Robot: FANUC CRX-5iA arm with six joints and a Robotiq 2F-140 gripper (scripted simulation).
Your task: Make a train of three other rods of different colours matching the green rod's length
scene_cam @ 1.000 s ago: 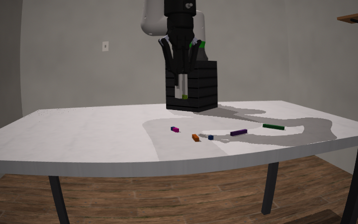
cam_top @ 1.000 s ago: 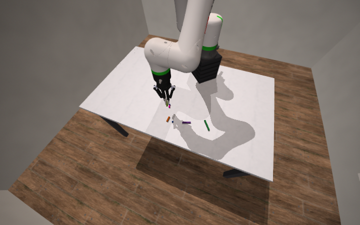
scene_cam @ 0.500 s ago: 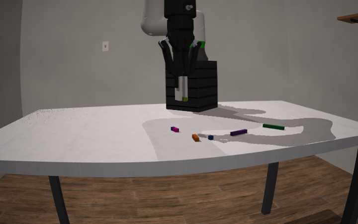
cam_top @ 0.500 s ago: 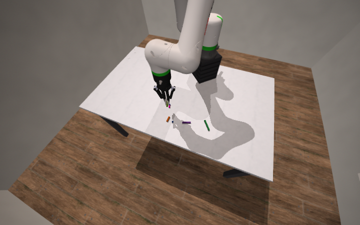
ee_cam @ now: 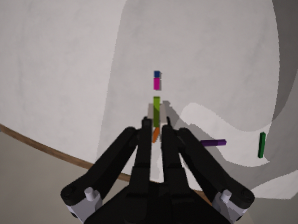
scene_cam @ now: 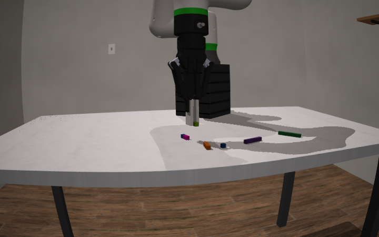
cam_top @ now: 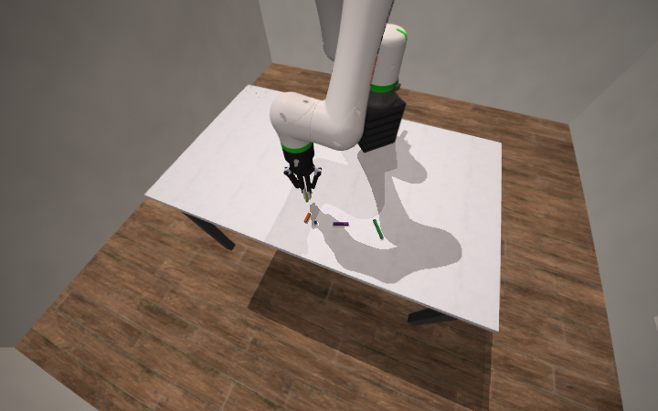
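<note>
Right now the magenta rod is 3 cm behind my hand, 2 cm to the right of it and 7 cm below it. Also, from my hand: lime rod: 3 cm below; then orange rod: 6 cm ahead, 4 cm to the left, 7 cm below; then purple rod: 2 cm ahead, 16 cm to the left, 7 cm below.
</note>
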